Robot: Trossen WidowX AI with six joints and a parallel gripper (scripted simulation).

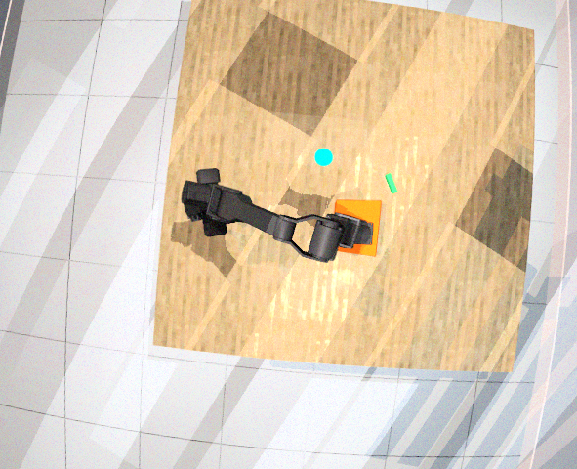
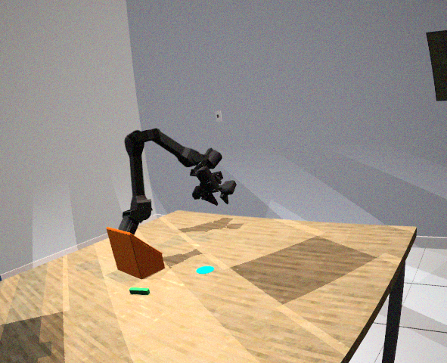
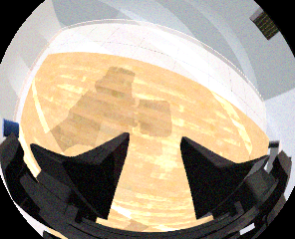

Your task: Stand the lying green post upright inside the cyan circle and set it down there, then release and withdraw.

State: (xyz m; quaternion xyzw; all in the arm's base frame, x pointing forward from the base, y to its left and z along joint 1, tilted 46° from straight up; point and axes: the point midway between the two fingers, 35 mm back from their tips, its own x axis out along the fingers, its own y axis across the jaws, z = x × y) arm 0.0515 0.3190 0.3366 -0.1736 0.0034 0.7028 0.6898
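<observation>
Now: the green post 130 mm ahead of my gripper tip, 590 mm to the right of it and 100 mm below it. Also, from my gripper tip: cyan circle 200 mm ahead, 360 mm to the right, 110 mm below.
</observation>
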